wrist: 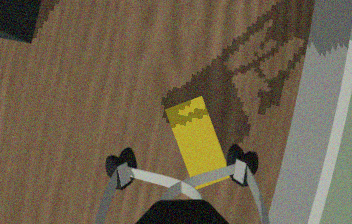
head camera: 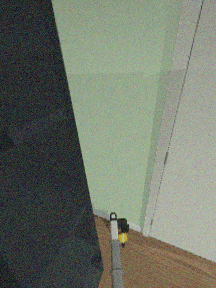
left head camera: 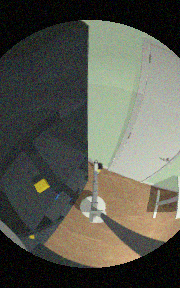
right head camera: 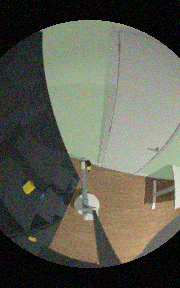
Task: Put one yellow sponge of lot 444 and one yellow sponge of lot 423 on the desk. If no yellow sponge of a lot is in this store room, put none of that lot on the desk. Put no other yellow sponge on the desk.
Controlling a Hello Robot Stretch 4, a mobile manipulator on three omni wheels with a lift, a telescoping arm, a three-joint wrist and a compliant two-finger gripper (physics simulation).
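Places are measured from the robot's base along level axes (x down, y left, z ahead), in millimetres.
Where they show: gripper, between the fingertips: (wrist: 181, 159) (right head camera: 88, 168).
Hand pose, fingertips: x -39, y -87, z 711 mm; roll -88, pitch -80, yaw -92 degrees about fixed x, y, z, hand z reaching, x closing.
Note:
After its pixels a point has its place.
A yellow sponge (wrist: 196, 142) {y -72, x -35, z 732 mm} (head camera: 123, 237) lies on the wood floor near the wall; no lot number is legible on it. My gripper (wrist: 181, 159) {y -87, x -39, z 711 mm} is open. Its fingers stand either side of the sponge's near end in the wrist view, the right one close to its right edge, and it seems to hang above it. A larger yellow block (left head camera: 42, 185) {y 399, x -1009, z 140 mm} (right head camera: 28, 187) {y 397, x -1009, z 136 mm} and a small yellow piece (left head camera: 32, 237) (right head camera: 32, 239) show in the dark unit at the left; their labels cannot be read. The desk cannot be made out for certain.
A tall dark unit (head camera: 40, 150) {y 286, x -1228, z 556 mm} (left head camera: 45, 75) {y 388, x -1588, z 601 mm} fills the left side. A green wall (head camera: 115, 125) {y -49, x -1164, z 905 mm} and a white door (head camera: 197, 165) {y -510, x -978, z 680 mm} (right head camera: 145, 75) {y -557, x -1620, z 659 mm} stand ahead. White-legged furniture (left head camera: 157, 204) (right head camera: 154, 200) stands at the right. A pale baseboard (wrist: 300, 120) {y -79, x 4, z 877 mm} runs right of the sponge.

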